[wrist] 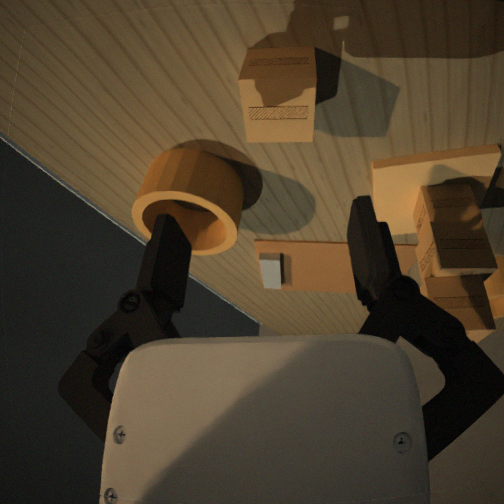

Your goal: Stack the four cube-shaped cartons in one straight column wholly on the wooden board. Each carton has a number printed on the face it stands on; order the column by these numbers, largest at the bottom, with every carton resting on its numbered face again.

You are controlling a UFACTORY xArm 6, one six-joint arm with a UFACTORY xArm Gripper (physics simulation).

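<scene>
My gripper (267,245) is open and empty, its two dark fingers spread wide above the planked table. One cube carton (277,95) stands alone at the far side, with printed label strips on its faces. At the right edge, a carton (455,230) sits on top of another carton (462,300), just right of my right finger. Behind them lies a pale flat slab (425,175), which looks like the wooden board. No printed numbers are readable. I cannot make out a fourth carton.
A brown tape roll (192,200) lies by my left fingertip. A low tan box with a white label (305,265) lies between the fingers, further off. The table edge (125,230) runs diagonally at left, with dark floor beyond it.
</scene>
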